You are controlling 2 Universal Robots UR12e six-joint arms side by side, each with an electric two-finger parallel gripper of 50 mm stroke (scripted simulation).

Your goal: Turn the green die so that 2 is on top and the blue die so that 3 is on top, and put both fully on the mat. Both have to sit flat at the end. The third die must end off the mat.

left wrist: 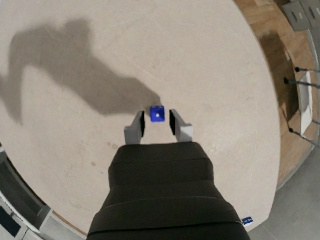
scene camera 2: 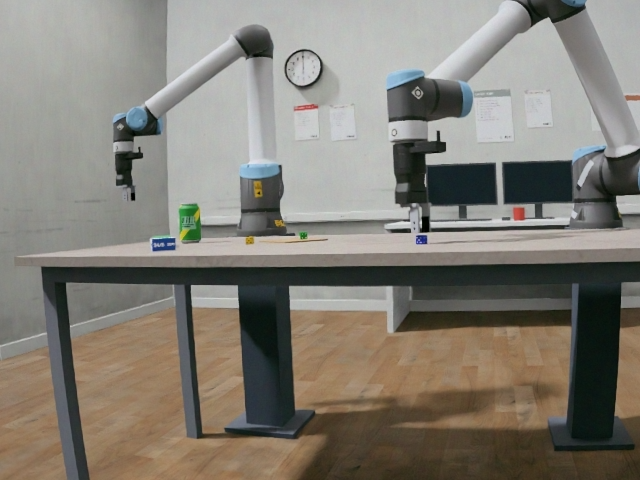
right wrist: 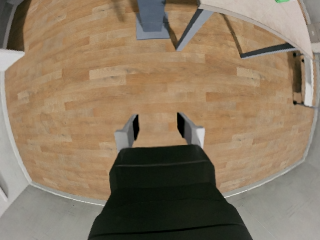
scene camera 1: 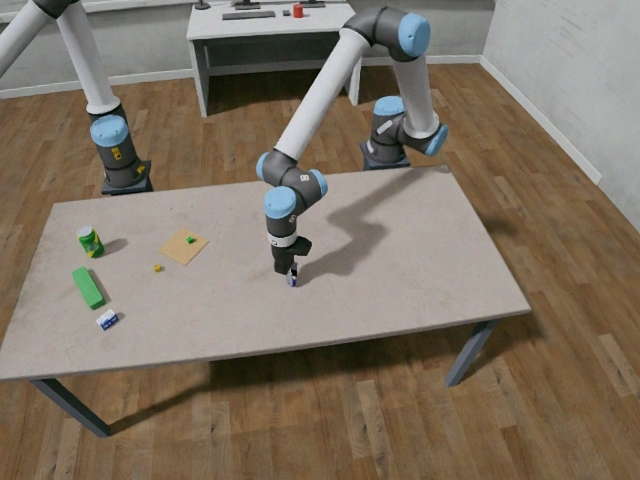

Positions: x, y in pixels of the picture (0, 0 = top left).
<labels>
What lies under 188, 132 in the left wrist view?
My left gripper.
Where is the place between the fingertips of my right gripper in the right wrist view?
158, 121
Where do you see a long green block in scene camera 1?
94, 299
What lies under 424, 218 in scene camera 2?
My left gripper.
</labels>
